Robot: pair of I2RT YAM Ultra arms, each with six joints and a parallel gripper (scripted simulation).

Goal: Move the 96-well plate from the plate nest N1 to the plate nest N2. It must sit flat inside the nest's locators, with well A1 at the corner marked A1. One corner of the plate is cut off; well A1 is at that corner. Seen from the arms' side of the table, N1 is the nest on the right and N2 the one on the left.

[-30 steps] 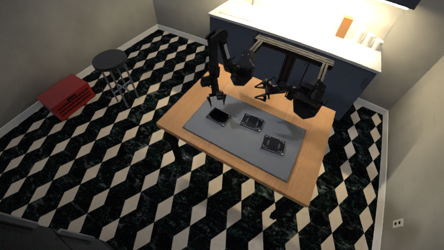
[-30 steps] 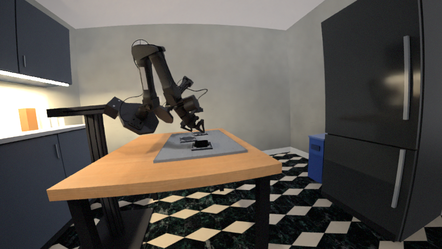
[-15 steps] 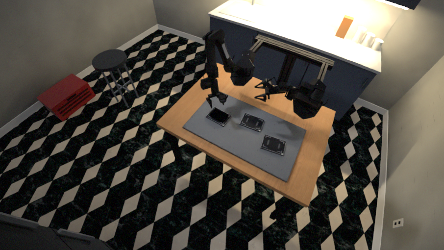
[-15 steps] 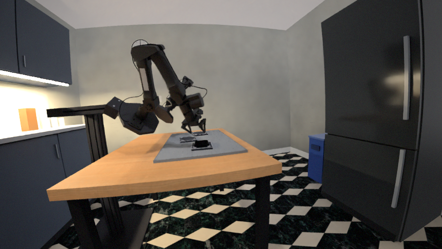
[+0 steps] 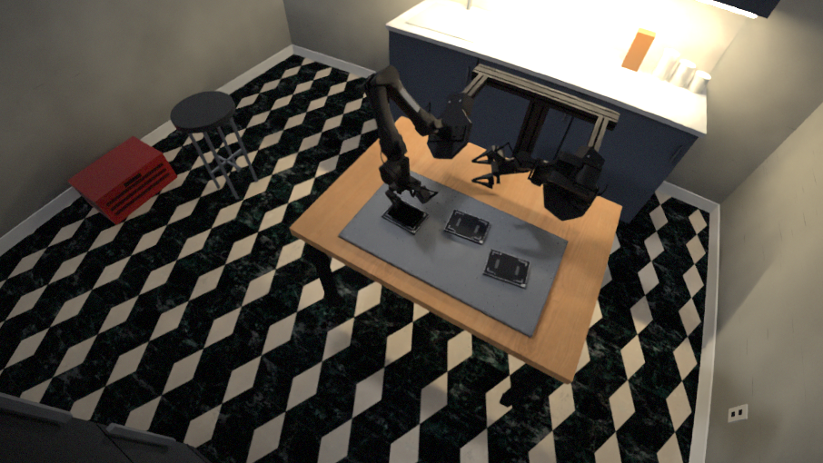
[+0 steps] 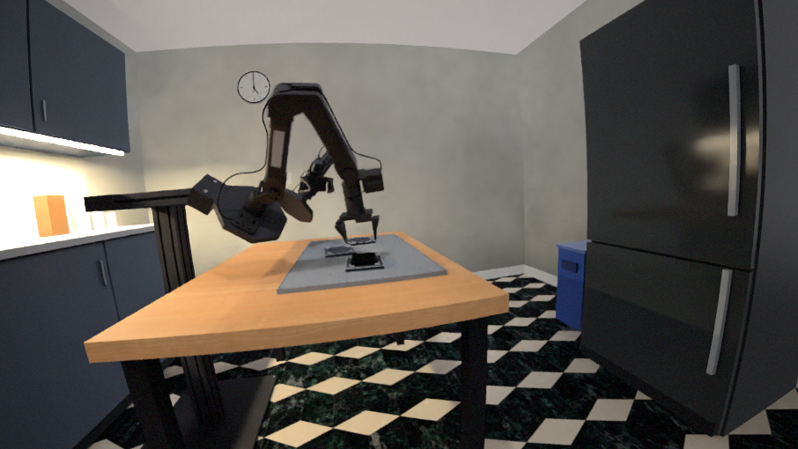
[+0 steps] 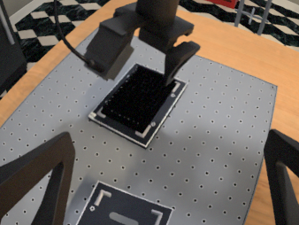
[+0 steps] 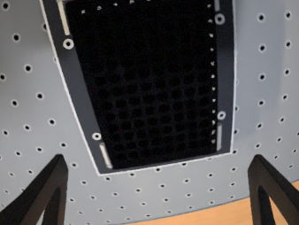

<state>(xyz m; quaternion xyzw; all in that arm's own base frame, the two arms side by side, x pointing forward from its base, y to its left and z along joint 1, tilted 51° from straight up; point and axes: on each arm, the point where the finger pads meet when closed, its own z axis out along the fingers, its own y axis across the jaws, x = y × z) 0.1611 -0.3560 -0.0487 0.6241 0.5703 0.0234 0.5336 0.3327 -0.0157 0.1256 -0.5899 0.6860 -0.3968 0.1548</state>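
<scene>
Right now my right hand is 70 mm above the black 96-well plate and 10 mm to the right of it.
</scene>
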